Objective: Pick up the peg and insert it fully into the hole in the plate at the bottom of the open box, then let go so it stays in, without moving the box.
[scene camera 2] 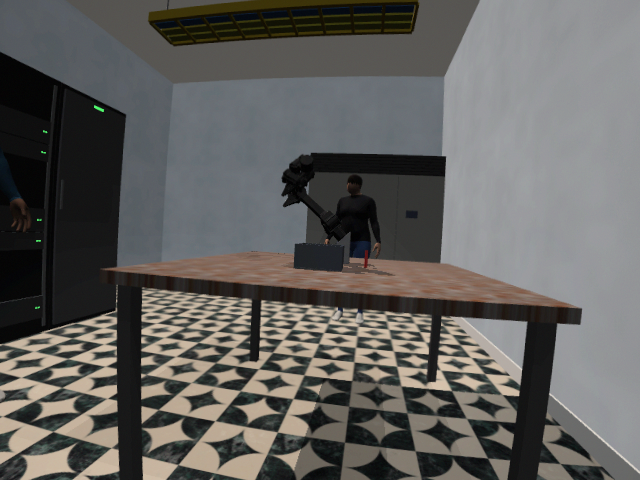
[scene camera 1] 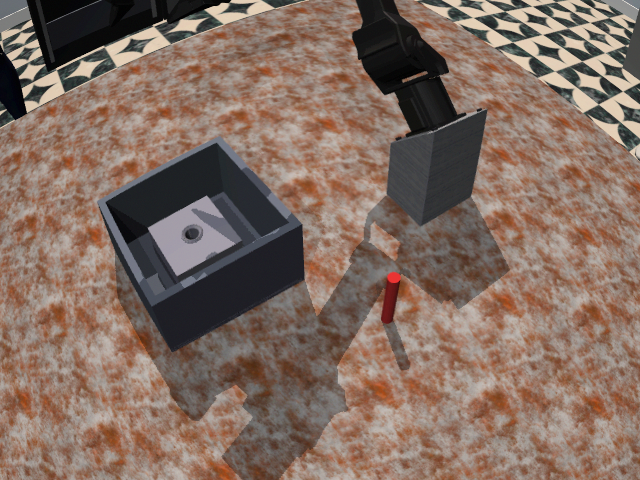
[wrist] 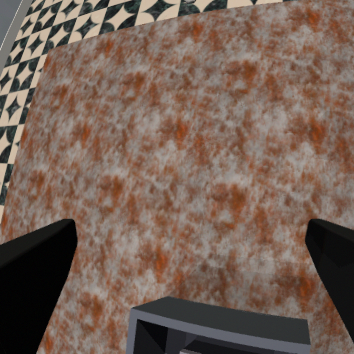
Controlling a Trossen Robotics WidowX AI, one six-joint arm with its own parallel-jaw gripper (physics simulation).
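Where they show: gripper, fingertip midpoint: point(scene camera 2: 282, 201) point(scene camera 1: 140, 23) point(wrist: 194, 231); arm's base, origin of the base link: point(scene camera 2: 342, 238) point(scene camera 1: 437, 125).
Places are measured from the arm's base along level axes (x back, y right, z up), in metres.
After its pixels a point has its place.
The red peg point(scene camera 1: 390, 299) @(x -0.189, y -0.107, z -0.077 m) point(scene camera 2: 366, 258) @(x -0.190, y -0.103, z -0.085 m) stands upright on the table, to the right of the open box in both scene views. The dark grey box point(scene camera 1: 232, 289) @(x -0.310, y 0.013, z -0.073 m) point(scene camera 2: 318, 257) @(x -0.397, y 0.114, z -0.078 m) point(wrist: 225, 317) @(x -0.290, y 0.202, z -0.076 m) has a pale plate point(scene camera 1: 173, 250) @(x -0.334, y 0.102, z -0.069 m) at its bottom, with a round hole point(scene camera 1: 191, 234) @(x -0.300, y 0.116, z -0.080 m) near the plate's middle. My gripper point(scene camera 2: 283, 199) @(x -0.249, y 0.288, z 0.149 m) point(wrist: 194, 231) @(x -0.249, y 0.288, z 0.149 m) is open and empty, high above the table. In scene camera 2 it is above and to the left of the box. In the wrist view the box's rim shows at the bottom edge, and the peg does not show.
The arm's base sits on a tall grey block point(scene camera 1: 449, 170) @(x -0.012, y -0.037, z -0.045 m) at the back right of the box in scene camera 1. The mottled table point(scene camera 1: 491, 361) @(x -0.135, y -0.237, z -0.127 m) point(scene camera 2: 206, 273) @(x -0.684, y 0.452, z -0.127 m) point(wrist: 175, 150) @(x -0.381, y 0.427, z -0.127 m) bears the arm's shadow. A person point(scene camera 2: 356, 217) stands behind the table.
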